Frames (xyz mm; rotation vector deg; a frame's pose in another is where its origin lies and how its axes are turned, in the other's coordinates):
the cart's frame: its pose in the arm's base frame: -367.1 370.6 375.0 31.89 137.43 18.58
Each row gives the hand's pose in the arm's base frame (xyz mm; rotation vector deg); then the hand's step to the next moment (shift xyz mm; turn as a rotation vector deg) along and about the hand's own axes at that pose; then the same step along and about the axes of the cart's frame.
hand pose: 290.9 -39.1 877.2 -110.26 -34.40 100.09
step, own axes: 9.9 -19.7 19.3 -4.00 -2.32 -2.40
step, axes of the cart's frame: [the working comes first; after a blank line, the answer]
step, axes of the arm's base frame: -18.4 22.6 2.6 2.00 -0.70 4.76

22.1 15.2 -11.8 -4.29 1.72 -2.40
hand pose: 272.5 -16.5 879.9 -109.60 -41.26 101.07
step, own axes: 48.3 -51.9 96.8 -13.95 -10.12 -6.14
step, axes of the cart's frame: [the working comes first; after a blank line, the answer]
step, axes of the arm's base frame: -98.0 68.0 -13.0 4.58 -0.96 17.69

107.5 24.9 -47.1 -13.18 6.98 -10.60
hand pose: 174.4 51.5 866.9 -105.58 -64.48 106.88
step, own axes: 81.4 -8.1 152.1 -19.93 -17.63 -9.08
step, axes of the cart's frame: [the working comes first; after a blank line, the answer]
step, axes of the arm's base frame: -156.9 12.1 -71.1 5.83 0.80 27.49

154.0 -63.4 -45.7 -18.51 12.48 -17.09
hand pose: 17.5 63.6 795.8 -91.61 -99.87 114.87
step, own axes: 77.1 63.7 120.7 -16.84 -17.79 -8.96
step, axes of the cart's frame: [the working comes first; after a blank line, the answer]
step, axes of the arm's base frame: -84.0 -61.8 -117.0 4.21 2.65 25.60

93.0 -122.7 29.4 -15.49 12.92 -16.53
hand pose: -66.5 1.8 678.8 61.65 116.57 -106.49
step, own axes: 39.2 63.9 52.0 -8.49 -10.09 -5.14
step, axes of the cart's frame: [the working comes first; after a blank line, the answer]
step, axes of the arm's base frame: -6.3 -35.9 -83.6 1.64 1.96 13.92

32.6 -63.9 56.4 -7.73 7.28 -9.36
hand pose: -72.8 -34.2 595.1 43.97 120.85 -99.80
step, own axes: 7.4 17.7 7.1 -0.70 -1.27 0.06
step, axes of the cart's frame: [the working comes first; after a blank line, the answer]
step, axes of the arm's base frame: 3.4 -3.2 -19.9 -0.17 -0.36 1.40

6.9 -9.0 17.1 -0.80 0.14 -1.20
